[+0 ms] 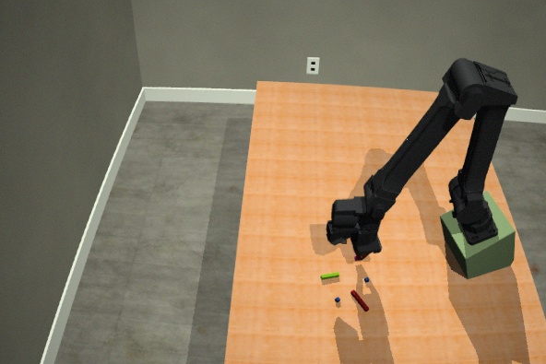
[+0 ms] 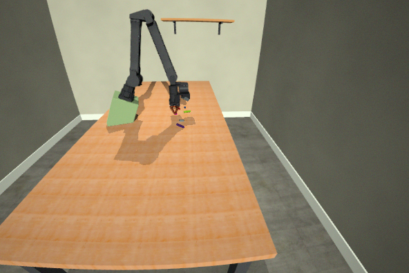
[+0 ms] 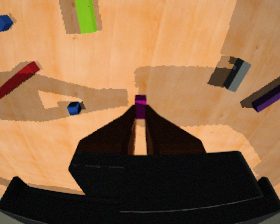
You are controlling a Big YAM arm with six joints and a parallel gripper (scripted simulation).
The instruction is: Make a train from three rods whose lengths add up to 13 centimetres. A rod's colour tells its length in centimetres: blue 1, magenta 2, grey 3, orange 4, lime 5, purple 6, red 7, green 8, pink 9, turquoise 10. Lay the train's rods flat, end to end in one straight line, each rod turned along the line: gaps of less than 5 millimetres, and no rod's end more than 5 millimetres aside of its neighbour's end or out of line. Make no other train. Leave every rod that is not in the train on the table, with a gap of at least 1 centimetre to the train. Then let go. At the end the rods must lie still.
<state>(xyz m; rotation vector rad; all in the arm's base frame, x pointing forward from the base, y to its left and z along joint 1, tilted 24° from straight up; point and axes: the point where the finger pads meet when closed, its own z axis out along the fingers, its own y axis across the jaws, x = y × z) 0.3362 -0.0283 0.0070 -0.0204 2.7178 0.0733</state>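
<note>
Right now my hand is 1 cm above the magenta rod. From my hand the other things lie so: lime rod (9 cm ahead, 4 cm to the left, 2 cm below); then red rod (3 cm ahead, 13 cm to the left, 2 cm below); then grey rod (4 cm ahead, 9 cm to the right, 2 cm below).
</note>
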